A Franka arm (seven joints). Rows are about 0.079 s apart.
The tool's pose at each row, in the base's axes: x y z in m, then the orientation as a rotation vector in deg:
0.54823, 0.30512, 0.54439, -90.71, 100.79, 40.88
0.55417, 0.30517, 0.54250, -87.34, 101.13, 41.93
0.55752, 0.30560, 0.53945, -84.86, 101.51, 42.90
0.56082, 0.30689, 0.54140, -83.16, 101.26, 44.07
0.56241, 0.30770, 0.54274, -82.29, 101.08, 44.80
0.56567, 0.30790, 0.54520, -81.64, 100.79, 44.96
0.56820, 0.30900, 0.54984, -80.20, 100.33, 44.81
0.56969, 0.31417, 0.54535, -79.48, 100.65, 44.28
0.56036, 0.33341, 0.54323, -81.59, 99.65, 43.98
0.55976, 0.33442, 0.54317, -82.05, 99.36, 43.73
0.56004, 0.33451, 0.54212, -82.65, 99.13, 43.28
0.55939, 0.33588, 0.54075, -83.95, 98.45, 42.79
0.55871, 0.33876, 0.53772, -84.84, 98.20, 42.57
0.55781, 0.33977, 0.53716, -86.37, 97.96, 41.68
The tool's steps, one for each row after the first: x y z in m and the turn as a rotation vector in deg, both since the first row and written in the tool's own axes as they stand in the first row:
0.00112, -0.00583, 0.00190, 1.14, -1.95, 1.83
0.00302, -0.00901, 0.00455, 1.80, -3.34, 3.34
0.00053, -0.01219, 0.00466, 1.98, -4.77, 4.24
-0.00110, -0.01371, 0.00461, 1.98, -5.57, 4.71
-0.00330, -0.01700, 0.00356, 2.26, -6.15, 4.85
-0.00771, -0.01952, 0.00174, 3.20, -7.18, 5.12
-0.00760, -0.02024, 0.00871, 3.90, -7.19, 5.44
-0.01767, -0.00862, 0.02371, 3.11, -6.63, 3.86
-0.01824, -0.00790, 0.02445, 3.07, -6.50, 3.41
-0.01750, -0.00814, 0.02522, 3.07, -6.19, 2.88
-0.01727, -0.00728, 0.02706, 2.78, -5.77, 1.78
-0.01673, -0.00617, 0.03111, 2.47, -5.38, 1.20
-0.01689, -0.00514, 0.03214, 2.25, -4.43, 0.17

